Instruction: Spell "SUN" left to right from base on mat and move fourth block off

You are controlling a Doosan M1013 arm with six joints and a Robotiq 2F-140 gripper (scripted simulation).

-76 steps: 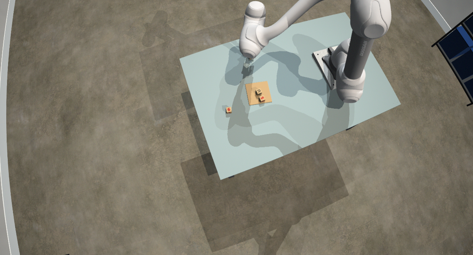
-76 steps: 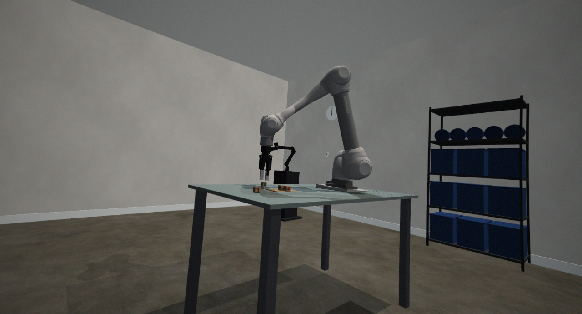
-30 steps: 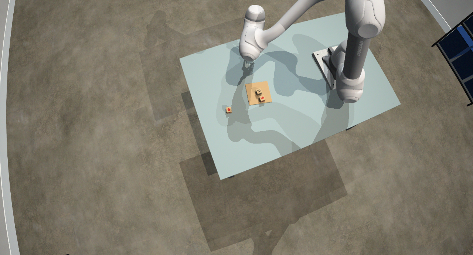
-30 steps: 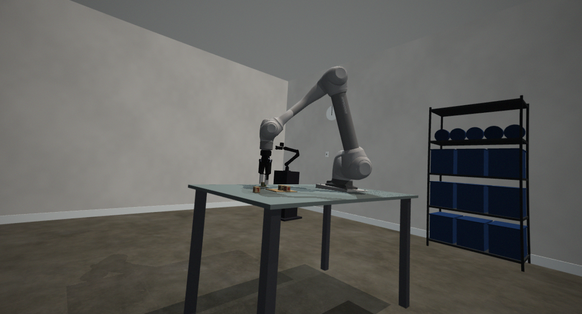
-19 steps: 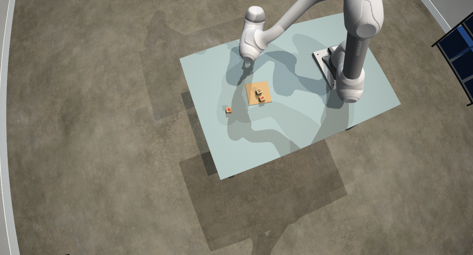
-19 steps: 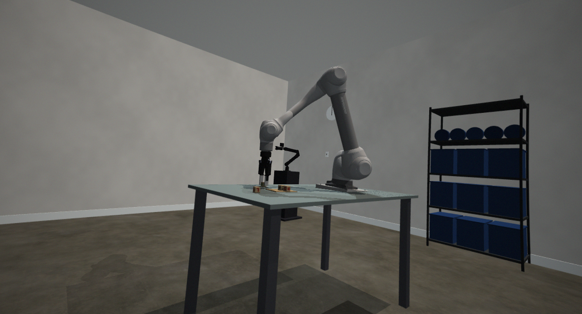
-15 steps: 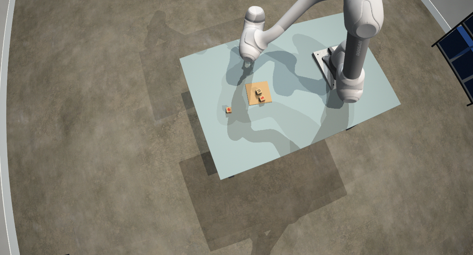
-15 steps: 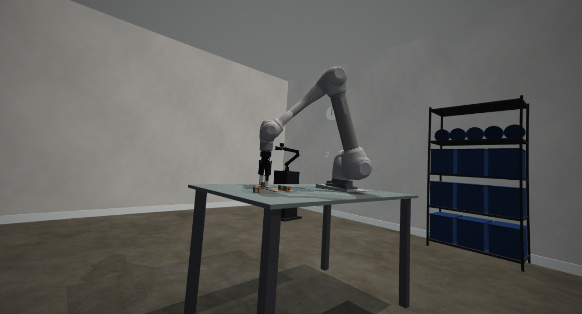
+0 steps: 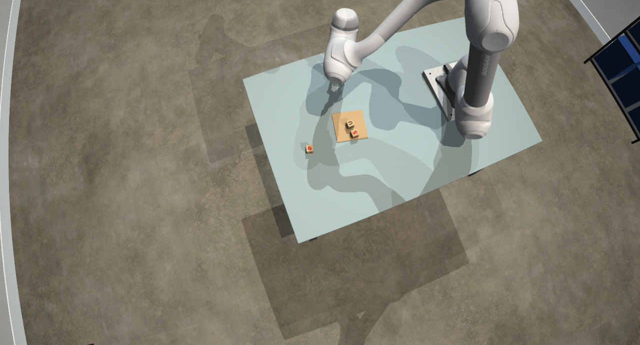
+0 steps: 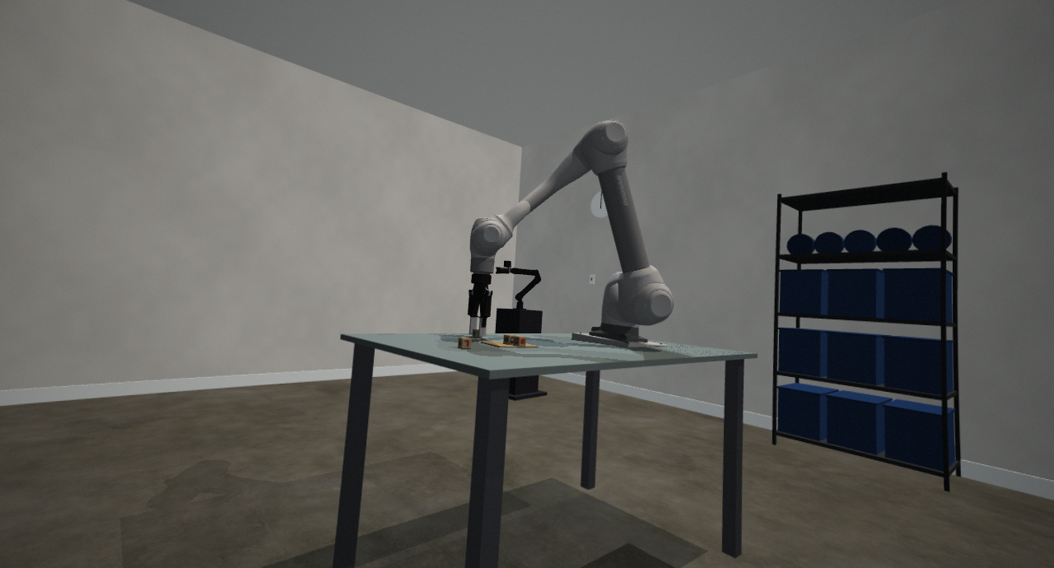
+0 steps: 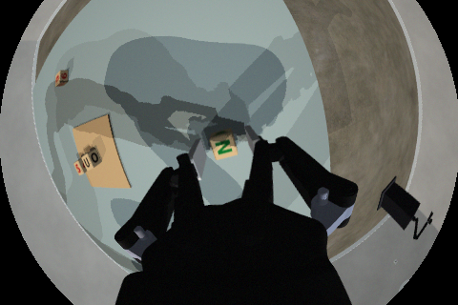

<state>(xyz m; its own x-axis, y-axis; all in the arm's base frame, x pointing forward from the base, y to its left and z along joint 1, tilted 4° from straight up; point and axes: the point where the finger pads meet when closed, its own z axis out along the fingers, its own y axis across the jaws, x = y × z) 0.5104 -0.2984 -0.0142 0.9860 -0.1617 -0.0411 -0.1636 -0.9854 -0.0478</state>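
My gripper is now 2 cm above the N block. The rest, counted from my hand: S block (8 cm ahead, 30 cm to the left, 2 cm below); then mat (8 cm ahead, 25 cm to the left, 4 cm below); then 6 block (29 cm ahead, 28 cm to the left, 2 cm below).
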